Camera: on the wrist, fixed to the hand. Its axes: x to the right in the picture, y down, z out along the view.
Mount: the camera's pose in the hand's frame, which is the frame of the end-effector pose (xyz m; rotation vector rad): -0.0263 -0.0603 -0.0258 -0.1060 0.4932 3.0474
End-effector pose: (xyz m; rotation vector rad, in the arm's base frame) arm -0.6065 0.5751 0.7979 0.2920 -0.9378 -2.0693
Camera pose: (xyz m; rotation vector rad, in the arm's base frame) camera -0.6127 0.6049 0.7341 -0.5148 -0.0629 0.8135
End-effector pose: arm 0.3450 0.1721 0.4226 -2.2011 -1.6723 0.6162
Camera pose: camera 0.3022 0.1635 0.4781 1.8340 -2.1919 -0.0435
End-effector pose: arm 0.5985 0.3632 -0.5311 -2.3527 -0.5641 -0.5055
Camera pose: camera 0.5403 0.3806 -0.4950 -0.6049 2.6238 0.4696
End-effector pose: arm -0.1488 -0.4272 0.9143 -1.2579 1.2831 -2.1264
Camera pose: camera -0.1478 -0.3644 0.9466 1.2441 1.1427 0.2269
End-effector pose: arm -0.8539 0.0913 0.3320 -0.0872 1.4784 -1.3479
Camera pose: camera -0.8955 0.1044 0.3876 1.6746 0.3869 1.3029
